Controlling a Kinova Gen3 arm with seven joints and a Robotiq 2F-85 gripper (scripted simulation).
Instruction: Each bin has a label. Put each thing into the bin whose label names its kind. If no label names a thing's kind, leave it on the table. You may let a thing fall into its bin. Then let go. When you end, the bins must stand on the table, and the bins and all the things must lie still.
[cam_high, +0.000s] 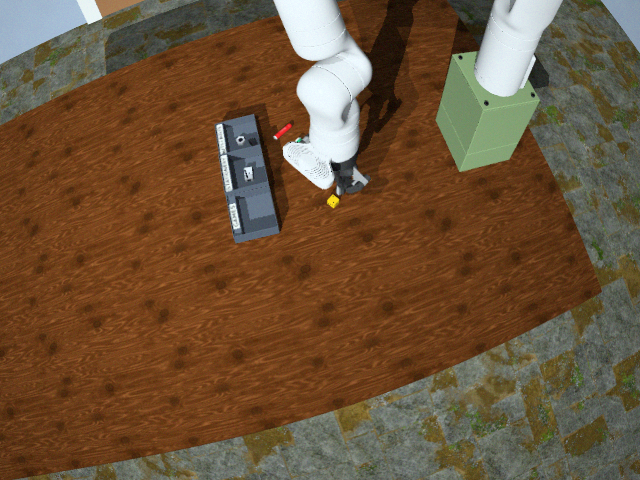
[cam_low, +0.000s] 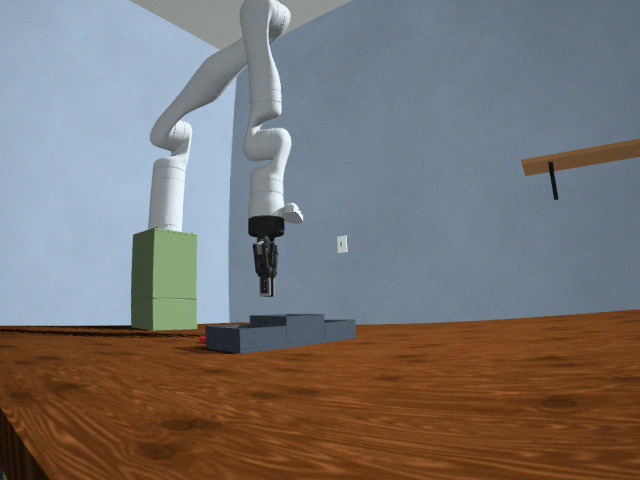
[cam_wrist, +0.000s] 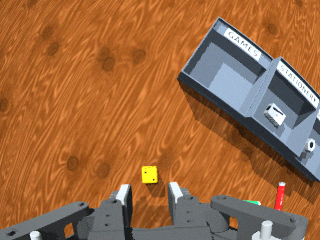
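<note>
Now: the yellow die 9 cm below my hand. Round my hand: red marker (6 cm ahead, 17 cm to the right, 9 cm below); then green marker (3 cm ahead, 12 cm to the right, 9 cm below); then white domino (14 cm ahead, 9 cm to the right, 8 cm below).
</note>
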